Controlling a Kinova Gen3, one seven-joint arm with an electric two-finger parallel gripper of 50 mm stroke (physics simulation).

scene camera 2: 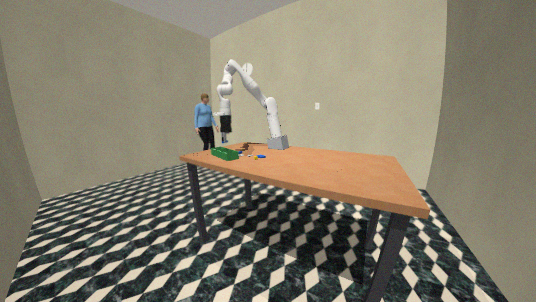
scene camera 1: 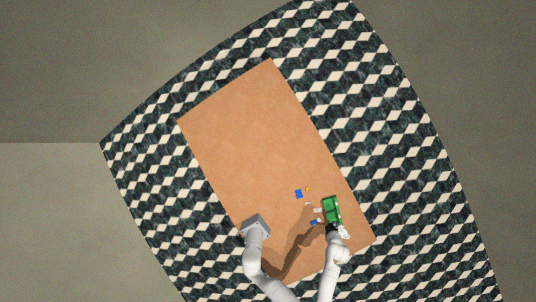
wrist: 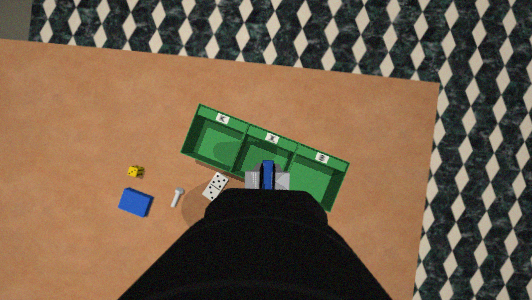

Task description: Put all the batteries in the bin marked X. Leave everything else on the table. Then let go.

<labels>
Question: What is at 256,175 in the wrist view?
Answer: My gripper.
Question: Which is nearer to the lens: the green three-compartment bin tray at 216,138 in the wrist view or the flat blue block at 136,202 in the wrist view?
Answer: The green three-compartment bin tray.
</labels>
